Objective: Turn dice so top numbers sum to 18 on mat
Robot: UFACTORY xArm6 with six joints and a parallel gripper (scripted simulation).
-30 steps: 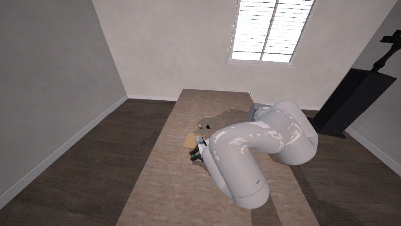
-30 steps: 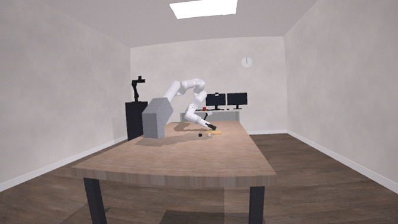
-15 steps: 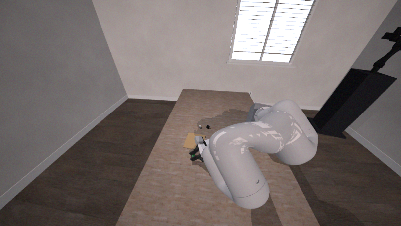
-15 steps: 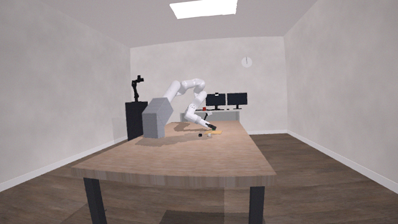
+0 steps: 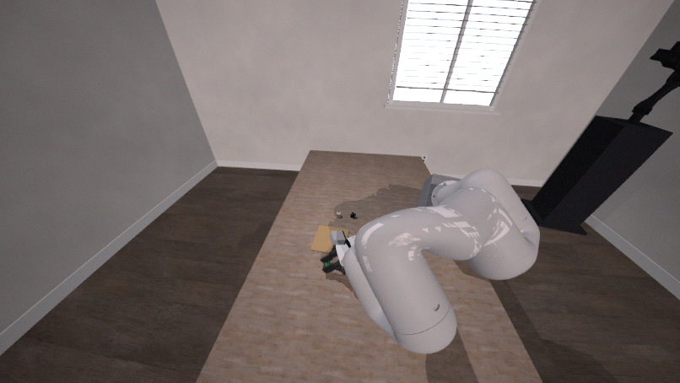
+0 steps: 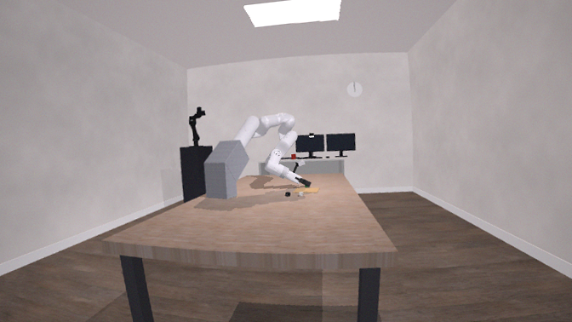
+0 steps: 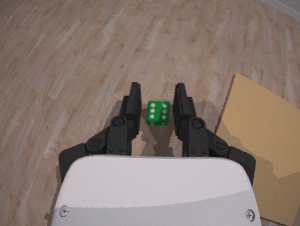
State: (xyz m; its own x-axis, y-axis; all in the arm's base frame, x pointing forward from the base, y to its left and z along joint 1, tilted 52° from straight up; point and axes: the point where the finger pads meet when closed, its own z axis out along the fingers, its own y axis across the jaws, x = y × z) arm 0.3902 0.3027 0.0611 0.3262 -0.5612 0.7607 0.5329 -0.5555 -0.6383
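Now: hand 1 cm above the green die. From my hand the other things lie so: black die 2 cm behind, 30 cm to the right, 1 cm below; mat 4 cm ahead, 13 cm to the right, 2 cm below; white die 5 cm ahead, 28 cm to the right, 1 cm below.
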